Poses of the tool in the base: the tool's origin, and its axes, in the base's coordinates. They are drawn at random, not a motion.
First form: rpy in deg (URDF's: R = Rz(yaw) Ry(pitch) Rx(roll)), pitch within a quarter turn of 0, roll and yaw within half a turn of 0; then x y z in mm.
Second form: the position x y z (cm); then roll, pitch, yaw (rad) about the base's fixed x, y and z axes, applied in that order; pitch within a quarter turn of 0, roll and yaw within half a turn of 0. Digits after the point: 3 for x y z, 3 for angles.
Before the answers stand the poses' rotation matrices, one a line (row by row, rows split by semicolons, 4 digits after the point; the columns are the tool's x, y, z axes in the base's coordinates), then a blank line. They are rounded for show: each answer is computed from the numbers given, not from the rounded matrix.
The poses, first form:
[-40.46 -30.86 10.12 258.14 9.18 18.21]
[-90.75 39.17 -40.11 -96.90 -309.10 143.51]
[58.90 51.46 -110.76 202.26 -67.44 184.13]
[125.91 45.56 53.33 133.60 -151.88 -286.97]
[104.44 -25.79 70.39 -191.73 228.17 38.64]
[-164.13 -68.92 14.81 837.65 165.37 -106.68]
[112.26 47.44 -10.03 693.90 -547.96 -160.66]
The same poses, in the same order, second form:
0.8451 0.1940 -0.4982; 0.1508 0.8075 0.5702; 0.5129 -0.5570 0.6531
0.5929 -0.4915 0.6379; -0.4995 0.3969 0.7701; -0.6316 -0.7752 -0.0101
-0.2208 0.2456 -0.9439; -0.5826 -0.8094 -0.0743; -0.7822 0.5335 0.3218
0.4181 0.8158 0.3996; 0.5616 0.1136 -0.8196; -0.7140 0.5671 -0.4107
0.3022 0.0935 0.9487; 0.8482 -0.4806 -0.2228; 0.4351 0.8720 -0.2245
0.3477 0.4926 0.7978; 0.0919 -0.8647 0.4938; 0.9331 -0.0984 -0.3460
0.6660 0.6053 -0.4359; -0.1178 -0.4917 -0.8627; -0.7366 0.6260 -0.2562

[25.814 0.918 1.821 -0.706 -0.539 0.177]
[-9.690 -30.910 14.351 -1.584 0.684 -0.700]
[20.226 -6.744 18.413 1.028 0.898 -1.933]
[13.360 -15.188 -28.697 2.198 0.795 0.931]
[-19.173 22.817 3.864 1.823 -0.450 1.229]
[83.765 16.537 -10.668 -2.865 -1.203 0.258]
[69.390 -54.796 -16.066 1.959 0.828 -0.175]

